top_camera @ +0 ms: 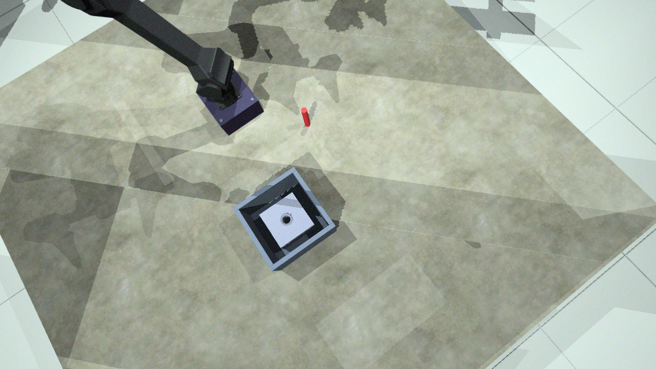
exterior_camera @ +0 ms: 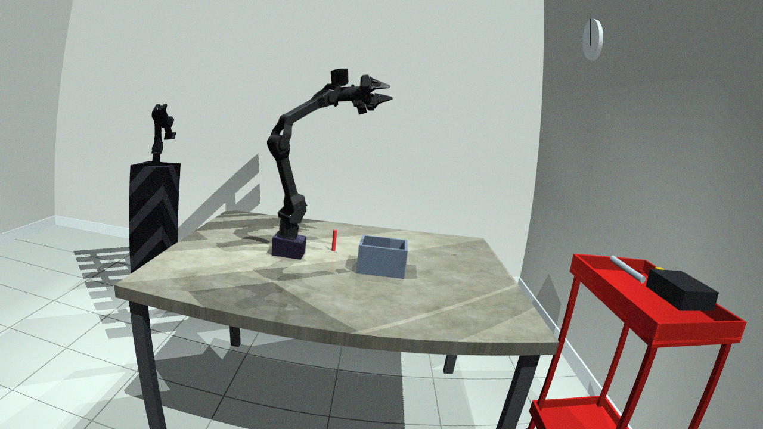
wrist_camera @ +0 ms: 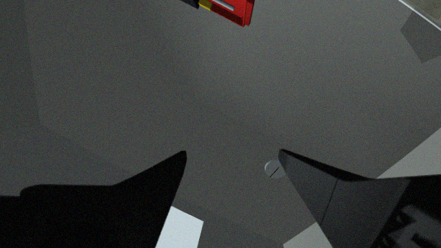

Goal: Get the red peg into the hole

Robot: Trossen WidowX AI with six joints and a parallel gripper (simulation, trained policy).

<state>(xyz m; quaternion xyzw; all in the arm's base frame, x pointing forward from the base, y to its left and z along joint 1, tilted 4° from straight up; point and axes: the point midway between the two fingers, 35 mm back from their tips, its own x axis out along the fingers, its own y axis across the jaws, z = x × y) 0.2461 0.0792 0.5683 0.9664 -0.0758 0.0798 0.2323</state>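
The red peg lies 15 cm behind my gripper tip, 6 cm to the left of it and 58 cm below it. The rest, counted from my gripper tip: blue-grey box 3 cm ahead, 12 cm to the right, 59 cm below.
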